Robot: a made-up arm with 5 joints.
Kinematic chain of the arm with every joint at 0, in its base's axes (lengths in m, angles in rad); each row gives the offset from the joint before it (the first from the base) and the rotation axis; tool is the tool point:
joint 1: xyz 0 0 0.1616 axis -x
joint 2: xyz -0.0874 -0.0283 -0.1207 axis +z
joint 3: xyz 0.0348 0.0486 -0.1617 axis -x
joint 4: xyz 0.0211 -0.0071 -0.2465 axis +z
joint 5: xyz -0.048 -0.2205 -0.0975 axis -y
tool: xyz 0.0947 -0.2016 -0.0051
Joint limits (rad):
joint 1: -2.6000..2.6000
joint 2: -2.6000..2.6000
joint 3: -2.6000..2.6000
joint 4: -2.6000..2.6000
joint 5: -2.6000..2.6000
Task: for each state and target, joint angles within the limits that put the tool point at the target. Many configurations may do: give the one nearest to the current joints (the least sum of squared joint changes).
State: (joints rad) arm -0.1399 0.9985 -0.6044 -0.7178 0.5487
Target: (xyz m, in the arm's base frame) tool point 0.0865 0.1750 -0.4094
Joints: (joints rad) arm -1.0266 0.9828 0.2930 -0.7142 0.9317
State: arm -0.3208 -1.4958 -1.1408 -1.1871 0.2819
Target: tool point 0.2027 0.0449 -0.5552
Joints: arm 0.1421 -1.7506 -1.2275 -0.8272 0.1455
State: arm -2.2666 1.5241 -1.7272 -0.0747 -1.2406
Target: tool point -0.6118 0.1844 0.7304
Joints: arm -2.3209 1.1643 -1.9458 0.1013 -1.1411
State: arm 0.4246 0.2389 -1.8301 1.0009 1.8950
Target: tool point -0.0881 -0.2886 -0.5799
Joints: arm 0.7158 0.5309 -1.4303 0.4696 2.3214
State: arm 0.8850 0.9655 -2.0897 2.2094 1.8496
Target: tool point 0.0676 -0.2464 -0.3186
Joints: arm 1.7038 0.7624 -1.8778 1.8213 1.8921
